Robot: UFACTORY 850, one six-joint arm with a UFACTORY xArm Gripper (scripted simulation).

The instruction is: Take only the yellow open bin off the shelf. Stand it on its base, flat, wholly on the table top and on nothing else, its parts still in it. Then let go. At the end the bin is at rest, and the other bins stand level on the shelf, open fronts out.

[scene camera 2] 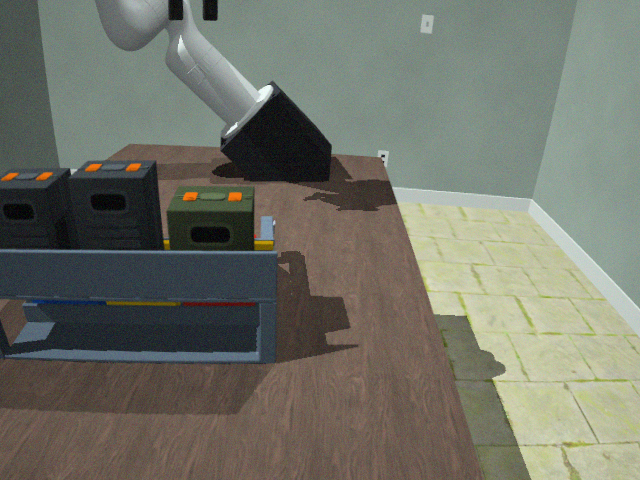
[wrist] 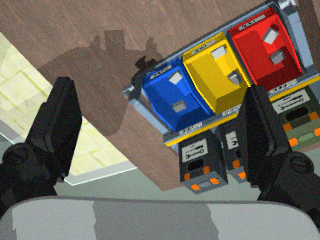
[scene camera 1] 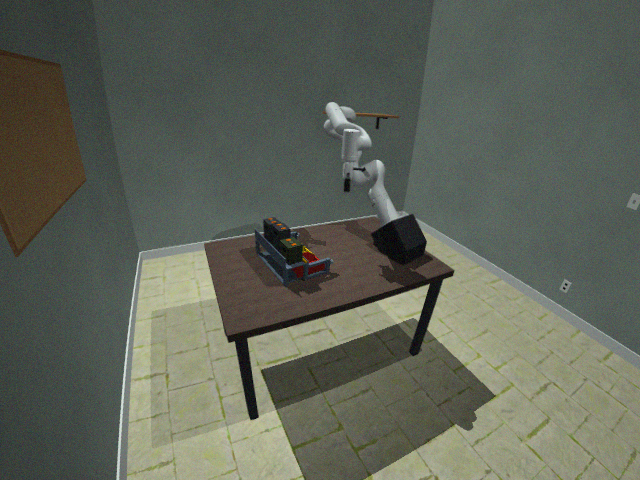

I see my gripper (wrist: 160, 101), a yellow open bin (wrist: 210, 77), a blue open bin (wrist: 161, 93) and a red bin (wrist: 255, 54).
